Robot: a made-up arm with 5 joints.
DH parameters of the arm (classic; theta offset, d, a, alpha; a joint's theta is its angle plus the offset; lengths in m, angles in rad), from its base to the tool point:
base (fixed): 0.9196 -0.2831 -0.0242 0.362
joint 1: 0 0.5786 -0.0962 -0.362
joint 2: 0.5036 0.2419 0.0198 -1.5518
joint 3: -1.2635 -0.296 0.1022 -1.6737
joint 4: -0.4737 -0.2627 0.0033 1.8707
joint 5: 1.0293 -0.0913 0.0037 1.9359
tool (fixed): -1.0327 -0.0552 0 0
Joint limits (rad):
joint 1: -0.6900..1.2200
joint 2: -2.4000..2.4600
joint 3: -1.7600..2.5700
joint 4: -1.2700..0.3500
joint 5: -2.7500..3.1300
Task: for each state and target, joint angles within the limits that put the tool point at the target. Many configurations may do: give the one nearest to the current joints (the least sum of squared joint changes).
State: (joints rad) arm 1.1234 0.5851 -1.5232 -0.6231 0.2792
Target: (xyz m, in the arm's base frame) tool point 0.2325 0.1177 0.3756
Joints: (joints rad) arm 1.2123 0.8473 -1.7600 -0.4977 0.6462
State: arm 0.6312 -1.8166 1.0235 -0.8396 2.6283
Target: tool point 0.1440 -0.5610 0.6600
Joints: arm -0.1175 -2.1158 1.7585 -1.2700 3.1300
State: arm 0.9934 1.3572 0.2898 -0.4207 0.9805
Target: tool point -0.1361 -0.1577 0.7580
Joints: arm 1.0085 1.9296 0.3422 -0.3369 0.9023
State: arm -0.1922 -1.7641 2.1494 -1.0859 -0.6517
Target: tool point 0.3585 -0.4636 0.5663
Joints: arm -0.1401 -1.2523 1.8803 -1.2474 -0.8082
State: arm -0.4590 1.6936 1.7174 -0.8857 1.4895
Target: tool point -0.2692 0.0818 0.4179
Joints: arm -0.1281 1.8734 2.5123 -1.0066 1.5191
